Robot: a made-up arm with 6 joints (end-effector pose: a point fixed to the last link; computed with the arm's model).
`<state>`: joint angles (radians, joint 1 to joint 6).
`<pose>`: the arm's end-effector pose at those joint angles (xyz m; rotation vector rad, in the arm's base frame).
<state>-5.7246 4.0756 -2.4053 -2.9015 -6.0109 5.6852</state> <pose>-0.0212 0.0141 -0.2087 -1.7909 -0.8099 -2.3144</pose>
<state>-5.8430 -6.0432 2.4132 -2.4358 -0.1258 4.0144</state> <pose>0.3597 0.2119 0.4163 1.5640 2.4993 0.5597</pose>
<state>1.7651 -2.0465 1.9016 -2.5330 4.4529 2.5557</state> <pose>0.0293 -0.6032 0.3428 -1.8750 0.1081 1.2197</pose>
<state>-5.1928 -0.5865 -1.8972 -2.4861 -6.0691 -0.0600</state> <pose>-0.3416 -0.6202 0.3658 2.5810 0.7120 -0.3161</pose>
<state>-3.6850 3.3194 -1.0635 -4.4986 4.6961 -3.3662</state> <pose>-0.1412 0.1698 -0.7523 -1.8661 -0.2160 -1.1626</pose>
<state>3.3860 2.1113 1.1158 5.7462 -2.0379 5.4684</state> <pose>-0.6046 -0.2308 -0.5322 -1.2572 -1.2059 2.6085</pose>
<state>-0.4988 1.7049 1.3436 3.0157 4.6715 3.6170</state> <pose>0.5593 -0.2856 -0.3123 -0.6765 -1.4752 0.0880</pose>
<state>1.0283 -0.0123 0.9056 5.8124 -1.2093 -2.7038</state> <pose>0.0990 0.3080 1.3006 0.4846 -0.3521 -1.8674</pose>
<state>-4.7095 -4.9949 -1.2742 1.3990 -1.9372 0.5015</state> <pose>0.0644 0.6577 0.8375 -2.3182 0.7952 -1.6684</pose>
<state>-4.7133 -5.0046 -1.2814 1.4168 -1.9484 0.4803</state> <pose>0.0668 0.6504 0.8427 -2.3335 0.7695 -1.6454</pose>
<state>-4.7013 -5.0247 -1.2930 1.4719 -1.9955 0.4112</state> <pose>0.0579 0.6396 0.8510 -2.4006 0.6401 -1.5694</pose>
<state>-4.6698 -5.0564 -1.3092 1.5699 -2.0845 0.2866</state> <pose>0.0346 0.6245 0.8628 -2.4987 0.3688 -1.4376</pose>
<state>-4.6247 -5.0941 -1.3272 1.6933 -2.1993 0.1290</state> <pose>0.0011 0.6053 0.8763 -2.5618 -0.0141 -1.2827</pose>
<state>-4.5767 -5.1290 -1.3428 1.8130 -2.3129 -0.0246</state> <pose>-0.0344 0.5845 0.8885 -2.5517 -0.4130 -1.1457</pose>
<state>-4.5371 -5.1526 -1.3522 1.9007 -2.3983 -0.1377</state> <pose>-0.0630 0.5681 0.8963 -2.4983 -0.7180 -1.0521</pose>
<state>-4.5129 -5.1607 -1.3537 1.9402 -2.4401 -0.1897</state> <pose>-0.0799 0.5618 0.8984 -2.4620 -0.8684 -1.0069</pose>
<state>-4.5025 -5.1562 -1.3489 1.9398 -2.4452 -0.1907</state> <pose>-0.0870 0.5654 0.8957 -2.4648 -0.8901 -0.9980</pose>
